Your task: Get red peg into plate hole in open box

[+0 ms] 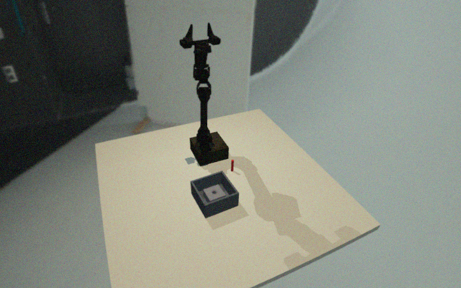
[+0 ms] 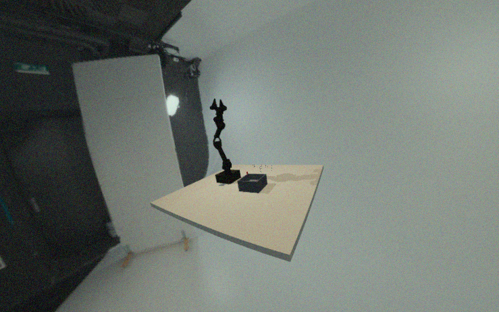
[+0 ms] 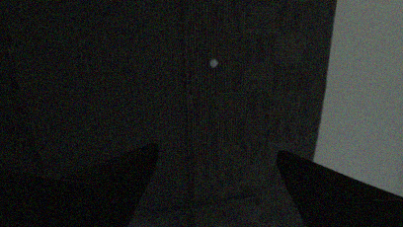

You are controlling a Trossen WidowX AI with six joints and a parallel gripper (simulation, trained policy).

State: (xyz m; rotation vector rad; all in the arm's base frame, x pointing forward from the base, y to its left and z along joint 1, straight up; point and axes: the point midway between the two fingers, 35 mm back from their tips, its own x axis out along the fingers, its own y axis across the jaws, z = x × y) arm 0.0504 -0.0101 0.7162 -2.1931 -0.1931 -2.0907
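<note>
The red peg is 10 cm ahead of my gripper tip, 15 cm to the left of it and 80 cm below it. Round my gripper tip: grey box (29 cm ahead, 2 cm to the right, 81 cm below); grey plate (29 cm ahead, 2 cm to the right, 79 cm below).
</note>
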